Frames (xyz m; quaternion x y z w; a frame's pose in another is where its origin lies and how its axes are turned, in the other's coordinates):
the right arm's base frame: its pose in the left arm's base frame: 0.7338 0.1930 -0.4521 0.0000 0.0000 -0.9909 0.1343
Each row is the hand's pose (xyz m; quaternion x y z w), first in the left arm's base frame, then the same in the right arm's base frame.
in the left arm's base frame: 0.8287 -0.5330 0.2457 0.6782 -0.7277 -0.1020 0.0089
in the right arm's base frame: 0.1018 0.7251 0.6978 0.8122 0.5743 -0.0049 0.1023
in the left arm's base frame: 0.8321 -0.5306 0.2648 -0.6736 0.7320 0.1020 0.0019
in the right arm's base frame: 0.0979 0.7237 0.7169 0.8158 0.5692 -0.0156 0.1008
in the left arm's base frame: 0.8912 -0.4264 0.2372 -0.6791 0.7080 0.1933 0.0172
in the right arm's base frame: 0.0131 0.6390 0.6893 0.7928 0.5778 -0.0430 0.1892
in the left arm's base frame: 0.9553 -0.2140 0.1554 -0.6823 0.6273 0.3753 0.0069
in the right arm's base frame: -0.1052 0.4513 0.6075 0.7133 0.5919 -0.0572 0.3710
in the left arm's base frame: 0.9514 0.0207 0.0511 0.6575 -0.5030 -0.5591 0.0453
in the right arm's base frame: -0.1639 0.2240 0.5032 0.5868 0.5840 -0.0302 0.5601
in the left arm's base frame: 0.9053 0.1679 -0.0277 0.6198 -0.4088 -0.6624 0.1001
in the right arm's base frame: -0.1586 0.0698 0.4244 0.4883 0.5593 0.0102 0.6698
